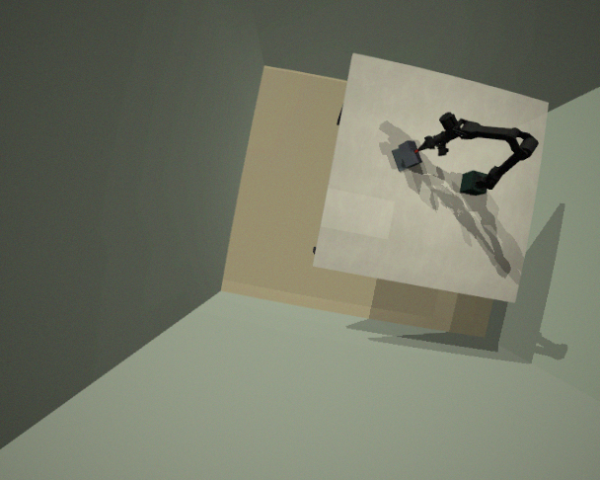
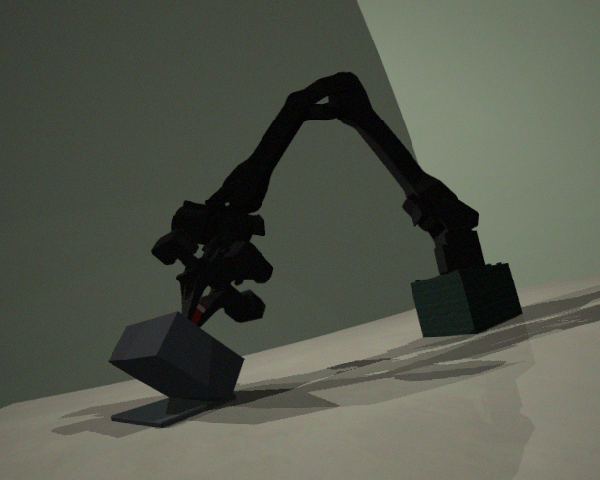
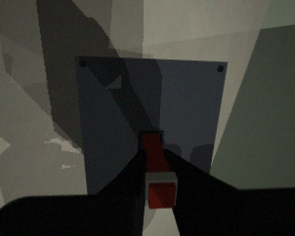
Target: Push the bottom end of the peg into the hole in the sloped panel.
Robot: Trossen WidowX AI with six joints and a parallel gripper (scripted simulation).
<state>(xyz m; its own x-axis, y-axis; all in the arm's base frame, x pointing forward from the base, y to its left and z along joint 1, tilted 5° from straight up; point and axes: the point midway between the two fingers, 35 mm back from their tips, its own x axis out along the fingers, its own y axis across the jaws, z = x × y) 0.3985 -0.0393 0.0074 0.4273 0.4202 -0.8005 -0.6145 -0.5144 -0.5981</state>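
Now: the red peg 10 mm to the right of my gripper tip, 10 mm behind it and 10 mm above it. Round my gripper tip: grey sloped panel block: 40 mm below, 20 mm to the left, 20 mm ahead; then flat grey plate: 90 mm below, 40 mm ahead, 30 mm to the left.
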